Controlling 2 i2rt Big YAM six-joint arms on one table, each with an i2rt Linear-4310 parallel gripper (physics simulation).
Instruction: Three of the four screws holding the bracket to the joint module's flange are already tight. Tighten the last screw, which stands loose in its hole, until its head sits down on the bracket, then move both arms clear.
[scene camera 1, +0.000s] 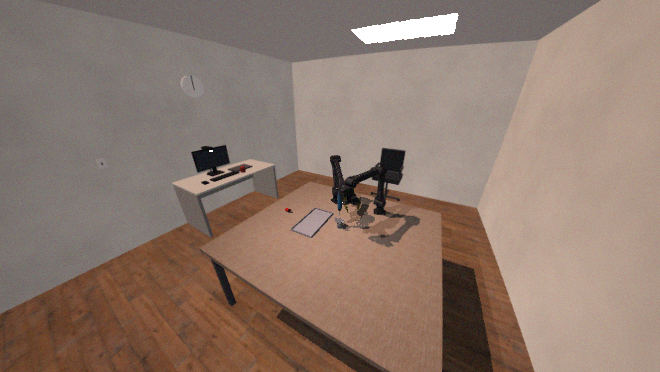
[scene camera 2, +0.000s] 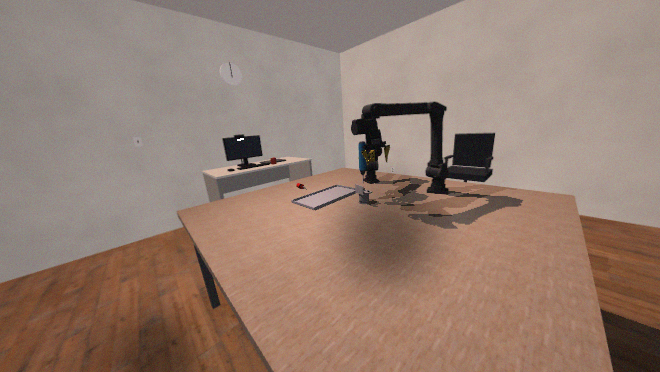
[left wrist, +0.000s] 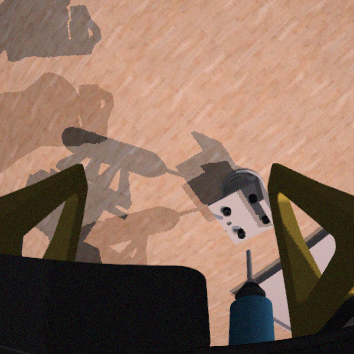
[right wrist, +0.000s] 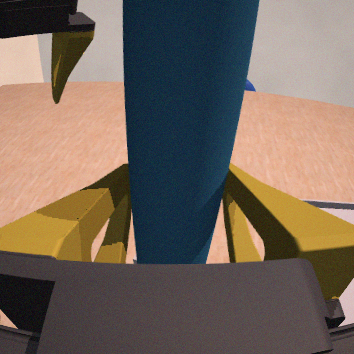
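Seen in the pictures: left gripper, fingertip midpoint: (scene camera 1: 352, 211) (scene camera 2: 377, 164) (left wrist: 177, 174) (right wrist: 8, 108); right gripper, fingertip midpoint: (scene camera 1: 339, 201) (scene camera 2: 362, 157) (right wrist: 176, 174); left arm's base, link origin: (scene camera 1: 379, 212) (scene camera 2: 437, 191); right arm's base, link origin: (scene camera 1: 336, 201) (scene camera 2: 370, 181).
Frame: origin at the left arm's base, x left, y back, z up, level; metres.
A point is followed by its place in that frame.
The white bracket (left wrist: 242, 214) @(x -0.359, y -0.330, z 0.066 m) sits on the round grey joint module (left wrist: 242, 179) @(x -0.346, y -0.356, z 0.029 m) on the table, with several dark screw heads in it; I cannot tell which one stands loose. It also shows in scene camera 2 (scene camera 2: 364, 194) @(x -0.346, y -0.367, z 0.061 m). My right gripper (right wrist: 176, 174) @(x -0.378, y -0.309, z 0.259 m) is shut on the blue handle of a screwdriver (right wrist: 186, 123) @(x -0.377, y -0.281, z 0.299 m) and holds it upright. The screwdriver's thin shaft (left wrist: 248, 263) @(x -0.372, y -0.316, z 0.133 m) points down, above the bracket and apart from it. My left gripper (left wrist: 177, 174) @(x -0.248, y -0.433, z 0.248 m) is open and empty. It hangs above the table beside the screwdriver (scene camera 2: 362, 159) @(x -0.370, y -0.324, z 0.252 m).
A flat grey-rimmed tray (scene camera 2: 324, 196) @(x -0.641, y -0.331, z 0.004 m) lies on the table left of the bracket. A small red object (scene camera 2: 300, 186) @(x -0.922, y -0.229, z 0.020 m) lies beyond the tray. Both arm bases (scene camera 2: 436, 184) @(x -0.007, y -0.033, z 0.056 m) stand behind the bracket. A desk with a monitor (scene camera 2: 241, 147) stands off the table.
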